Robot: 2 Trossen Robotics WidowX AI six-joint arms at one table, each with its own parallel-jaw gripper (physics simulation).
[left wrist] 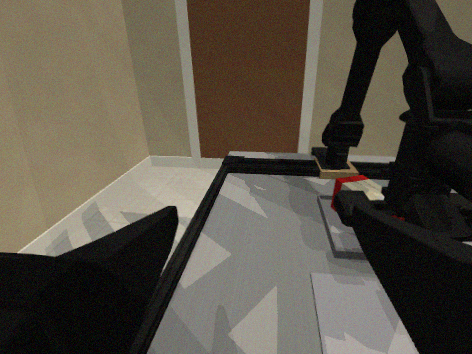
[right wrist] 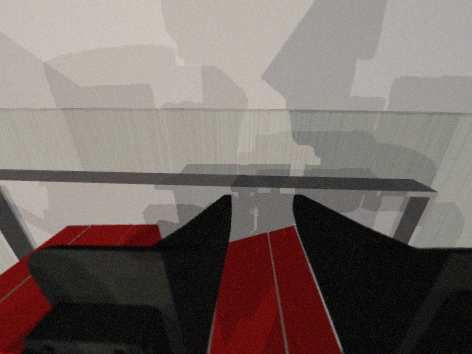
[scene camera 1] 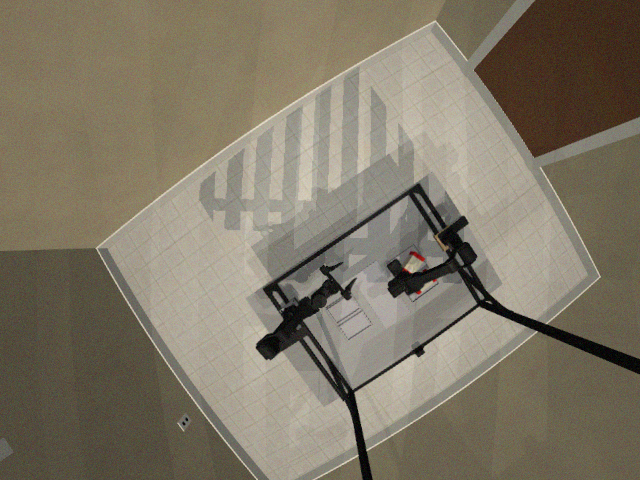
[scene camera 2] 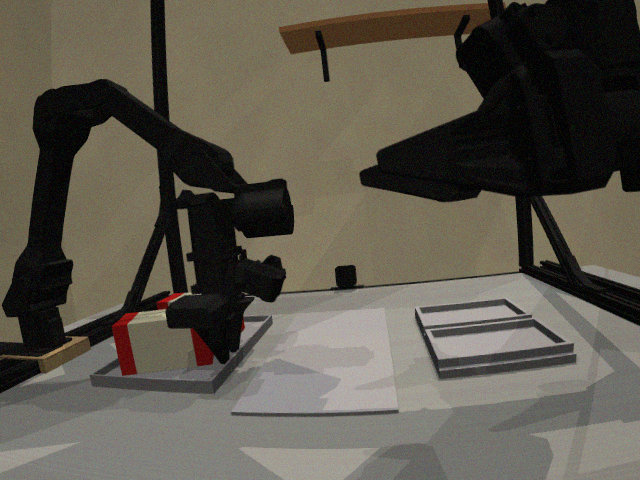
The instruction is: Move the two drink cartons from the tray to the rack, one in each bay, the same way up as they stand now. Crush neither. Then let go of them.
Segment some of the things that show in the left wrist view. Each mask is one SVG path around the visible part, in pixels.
The left gripper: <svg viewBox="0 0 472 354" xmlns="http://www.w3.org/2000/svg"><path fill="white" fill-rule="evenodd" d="M177 207L167 206L116 232L114 231L100 239L55 257L0 252L0 354L129 354L173 246L179 223ZM354 206L351 225L358 242L410 338L415 343L414 345L418 353L472 354L472 246L363 205Z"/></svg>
The right gripper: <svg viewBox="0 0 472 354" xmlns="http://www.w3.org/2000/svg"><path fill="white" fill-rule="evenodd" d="M334 197L333 205L342 224L347 227L352 227L351 216L353 207L363 205L390 216L404 217L404 221L451 239L460 242L472 242L472 202L459 193L450 193L452 188L434 177L429 171L405 166L397 160L395 162L389 161L388 169L392 173L388 187L382 187L381 190L384 200L369 200L364 191L340 190Z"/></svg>
